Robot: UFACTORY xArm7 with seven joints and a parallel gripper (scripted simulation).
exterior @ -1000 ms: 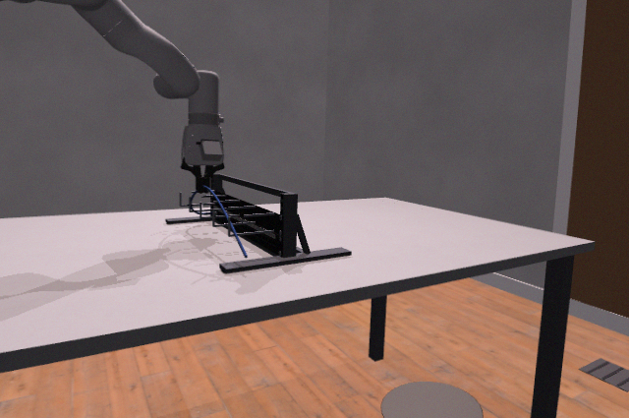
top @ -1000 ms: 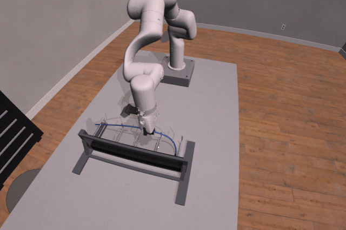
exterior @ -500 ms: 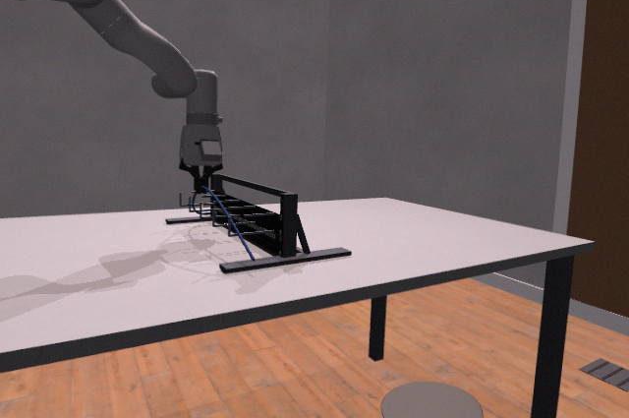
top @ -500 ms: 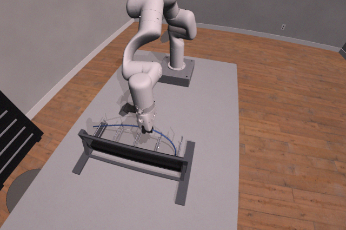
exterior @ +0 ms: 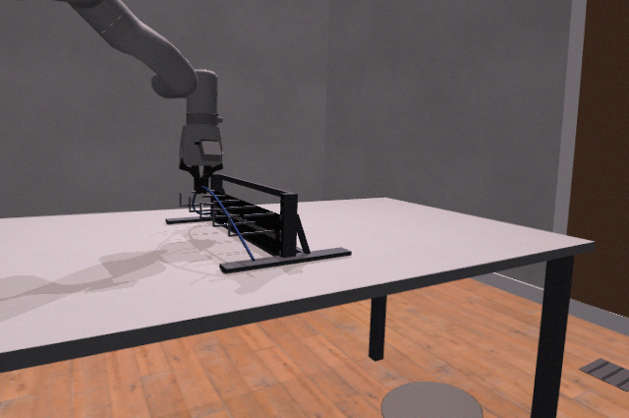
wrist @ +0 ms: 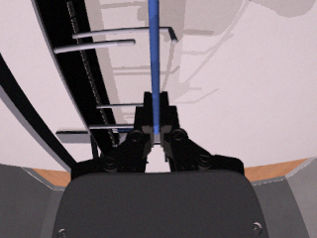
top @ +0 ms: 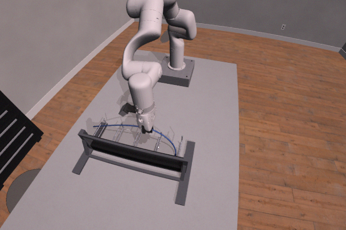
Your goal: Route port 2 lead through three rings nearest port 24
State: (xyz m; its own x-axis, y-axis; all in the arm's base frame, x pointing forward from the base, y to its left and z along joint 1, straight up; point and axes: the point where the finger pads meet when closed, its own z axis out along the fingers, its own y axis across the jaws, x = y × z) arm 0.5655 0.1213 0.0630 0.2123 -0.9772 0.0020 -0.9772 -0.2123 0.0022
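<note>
My hand is 110 mm short of the rack, 60 mm above it and 30 mm to the left of it.
</note>
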